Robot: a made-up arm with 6 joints. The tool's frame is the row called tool.
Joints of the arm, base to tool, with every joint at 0 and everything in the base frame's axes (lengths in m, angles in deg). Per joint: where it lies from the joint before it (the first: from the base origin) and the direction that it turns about. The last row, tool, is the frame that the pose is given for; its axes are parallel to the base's.
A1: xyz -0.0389 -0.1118 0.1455 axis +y
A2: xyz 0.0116 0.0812 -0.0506 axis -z
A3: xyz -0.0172 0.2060 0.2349 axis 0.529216 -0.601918 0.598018
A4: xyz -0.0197 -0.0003 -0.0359 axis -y
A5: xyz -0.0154 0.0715 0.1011 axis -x
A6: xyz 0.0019 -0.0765 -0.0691 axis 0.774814 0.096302 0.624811
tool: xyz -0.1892 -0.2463 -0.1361
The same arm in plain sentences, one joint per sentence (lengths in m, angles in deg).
The arm has six revolute joints in a row. What follows holds with every joint at zero, and every direction is one of the base frame's. Joint 1 is mounted 0.0389 m along -x and 0.1118 m along -y and 0.1455 m along +z from the base frame's origin and rotates about +y. Joint 2 is mounted 0.0116 m along +x and 0.0812 m along +y and 0.0506 m along -z from joint 1 and rotates about -z. Joint 3 is mounted 0.0172 m along -x and 0.2060 m along +y and 0.2349 m along +z from joint 2 and rotates about the direction (0.529216, -0.601918, 0.598018). Joint 4 is mounted 0.0197 m along -x and 0.0003 m along -y and 0.0359 m along -z from joint 3 and rotates about -y. Joint 5 is mounted 0.0154 m along -x and 0.0715 m along +y and 0.1011 m along +z from joint 4 and rotates about -x. Joint 6 is mounted 0.0019 m along +x and 0.0765 m along -y and 0.0691 m along -z from joint 5 and rotates about the direction (0.774814, 0.096302, 0.624811). The tool frame, which is the frame that the pose is given for, is mounted 0.1892 m along -x and 0.2463 m along -y and 0.1361 m along -z from joint 6; its axes are parallel to the base frame's.
